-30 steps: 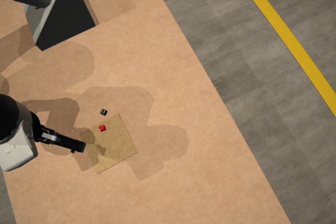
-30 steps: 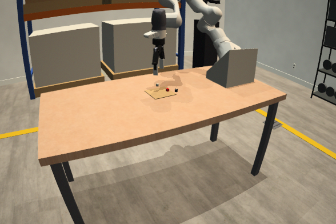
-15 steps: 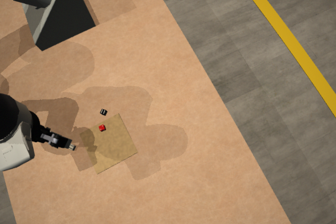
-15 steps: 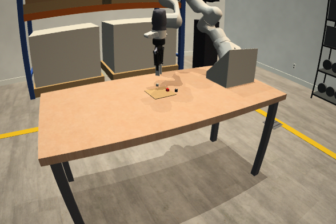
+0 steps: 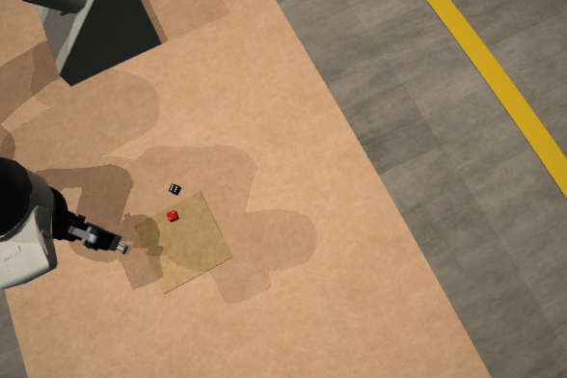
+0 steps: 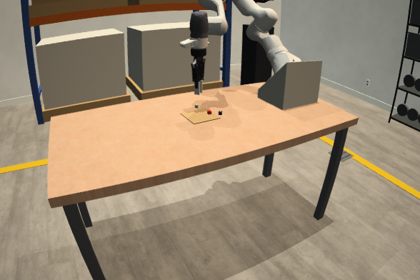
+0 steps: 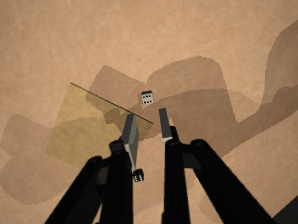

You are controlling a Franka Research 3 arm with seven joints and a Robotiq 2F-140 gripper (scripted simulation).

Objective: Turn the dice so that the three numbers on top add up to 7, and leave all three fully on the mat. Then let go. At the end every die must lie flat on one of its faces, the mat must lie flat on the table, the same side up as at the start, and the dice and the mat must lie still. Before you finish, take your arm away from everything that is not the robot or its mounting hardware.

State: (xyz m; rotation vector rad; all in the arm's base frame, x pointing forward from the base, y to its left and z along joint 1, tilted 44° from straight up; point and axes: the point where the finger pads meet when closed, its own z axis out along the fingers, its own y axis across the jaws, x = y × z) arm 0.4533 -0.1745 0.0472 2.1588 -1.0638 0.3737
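My hand is 10 cm above the white die and 1 cm to the left of it. The rest, counted from my hand: black die 13 cm to the left, 10 cm below, 5 cm behind; red die 10 cm to the left, 10 cm below; tan mat 11 cm below, 10 cm to the left, 5 cm ahead.
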